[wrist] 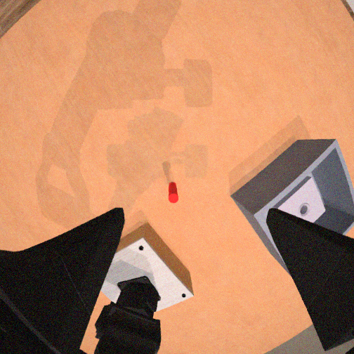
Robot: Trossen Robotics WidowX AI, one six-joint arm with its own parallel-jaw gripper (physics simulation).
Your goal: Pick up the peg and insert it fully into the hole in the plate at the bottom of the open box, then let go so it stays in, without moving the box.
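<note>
A red peg (173,192) stands upright on the orange table top, its bright round end facing the camera, a thin shadow running up from its foot. My gripper (197,215) is open, with one black fingertip on each side of the view; the peg shows between them and slightly above the line of the tips, apart from both. The grey open box (280,170) is at the right. Inside it lies a pale plate (294,204) with a round hole (304,209). The right finger hides part of the box and the plate's lower left part.
A white-topped block (169,291) with brown sides and small dark holes sits below the peg, partly behind the left finger. A black jointed part (131,320) covers some of its top. Arm shadows fall across the upper left of the table (260,60). A grey area shows at the bottom right edge.
</note>
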